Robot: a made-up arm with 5 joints.
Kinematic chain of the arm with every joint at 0, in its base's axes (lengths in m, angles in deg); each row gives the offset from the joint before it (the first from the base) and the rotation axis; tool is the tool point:
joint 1: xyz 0 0 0.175 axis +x
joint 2: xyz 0.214 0.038 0 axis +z
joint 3: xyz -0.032 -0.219 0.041 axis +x
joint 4: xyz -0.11 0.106 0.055 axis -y
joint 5: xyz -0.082 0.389 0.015 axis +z
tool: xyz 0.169 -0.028 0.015
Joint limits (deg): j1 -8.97..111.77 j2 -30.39..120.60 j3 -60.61..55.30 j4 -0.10..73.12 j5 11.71..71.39
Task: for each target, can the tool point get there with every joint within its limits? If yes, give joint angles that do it. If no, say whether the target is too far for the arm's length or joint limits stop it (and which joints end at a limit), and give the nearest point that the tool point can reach.
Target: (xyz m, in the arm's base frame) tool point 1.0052 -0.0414 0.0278
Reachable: no: joint limits stop it (at a limit: joint 1, joint 2, joint 4) | nearest point 0.3063 0.2780 0.0041 | short by 0.769 m
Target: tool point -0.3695 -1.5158 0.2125
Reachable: no: too far | nearest point 0.0382 -0.6227 0.1904 | short by 0.982 m
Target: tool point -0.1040 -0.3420 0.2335
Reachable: yes | joints 47.07 102.91 14.40 58.41 58.09
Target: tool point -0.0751 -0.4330 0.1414
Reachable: yes | joints 100.06 66.69 30.40 10.44 55.02
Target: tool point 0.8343 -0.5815 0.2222
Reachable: no: joint limits stop it (at a limit: joint 2, joint 3, joint 4, joint 5) | nearest point 0.3358 -0.5398 0.2188 | short by 0.500 m
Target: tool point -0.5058 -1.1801 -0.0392
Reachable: no: too far | nearest point 0.0183 -0.6010 0.0659 | short by 0.788 m
